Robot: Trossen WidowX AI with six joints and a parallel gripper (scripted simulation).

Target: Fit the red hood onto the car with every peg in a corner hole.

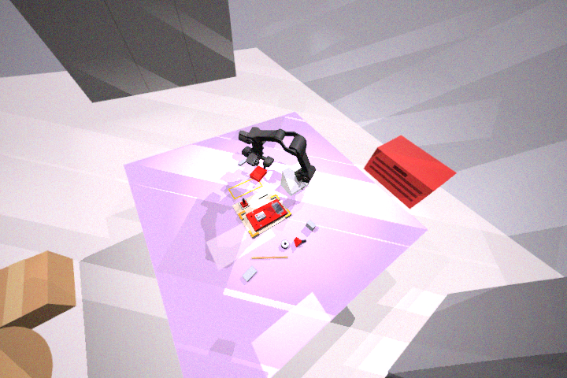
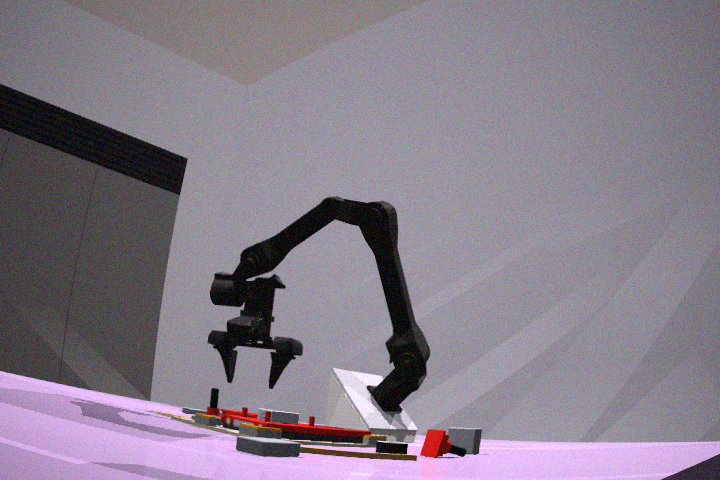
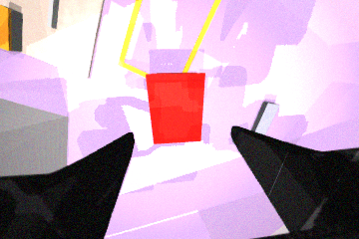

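Right now the red hood is 6 cm below my gripper tip. From my gripper tip the other things lie so: white wheel (16 cm ahead, 45 cm to the left, 7 cm below); wooden stick (26 cm ahead, 46 cm to the left, 8 cm below).
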